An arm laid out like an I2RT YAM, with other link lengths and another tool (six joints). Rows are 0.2 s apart.
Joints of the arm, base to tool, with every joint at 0 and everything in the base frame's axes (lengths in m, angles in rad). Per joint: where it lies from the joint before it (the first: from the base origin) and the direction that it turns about. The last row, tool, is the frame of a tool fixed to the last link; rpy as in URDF.
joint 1: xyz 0 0 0.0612 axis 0 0 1
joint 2: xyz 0.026 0.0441 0.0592 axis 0 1 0
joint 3: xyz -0.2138 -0.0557 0 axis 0 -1 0
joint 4: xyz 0.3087 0.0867 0.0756 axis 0 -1 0
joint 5: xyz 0.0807 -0.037 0.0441 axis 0 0 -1
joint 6: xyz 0.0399 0 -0.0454 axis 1 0 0
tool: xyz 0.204 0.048 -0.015 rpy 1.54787 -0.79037 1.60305
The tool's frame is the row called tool.
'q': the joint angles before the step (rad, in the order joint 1, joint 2, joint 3, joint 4, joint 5, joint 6). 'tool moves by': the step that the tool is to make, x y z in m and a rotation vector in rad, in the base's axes. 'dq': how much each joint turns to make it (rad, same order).
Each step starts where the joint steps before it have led.
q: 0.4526, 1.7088, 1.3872, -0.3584, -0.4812, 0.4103
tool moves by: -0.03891, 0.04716, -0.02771, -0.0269, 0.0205, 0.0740
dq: 0.1149, 0.0553, 0.0000, 0.0321, 0.0400, 0.0175
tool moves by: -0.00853, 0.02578, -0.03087, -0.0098, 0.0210, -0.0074
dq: 0.0598, 0.0763, 0.0001, 0.0739, 0.0488, 0.0507
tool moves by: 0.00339, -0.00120, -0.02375, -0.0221, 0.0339, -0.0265
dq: 0.0023, 0.0420, 0.0000, 0.0099, 0.0203, 0.0222
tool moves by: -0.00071, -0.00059, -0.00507, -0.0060, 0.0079, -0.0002
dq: 0.0000, 0.0077, 0.0000, -0.0022, 0.0003, 0.0000
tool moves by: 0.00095, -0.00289, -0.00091, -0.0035, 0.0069, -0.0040
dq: -0.0053, -0.0016, -0.0001, -0.0092, -0.0018, 0.0000
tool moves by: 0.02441, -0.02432, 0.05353, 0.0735, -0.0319, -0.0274
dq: -0.0771, -0.0885, 0.0000, -0.0213, -0.0661, -0.0001
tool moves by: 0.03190, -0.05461, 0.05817, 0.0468, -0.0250, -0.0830
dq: -0.1213, -0.1247, 0.0001, -0.0810, -0.0484, -0.0004
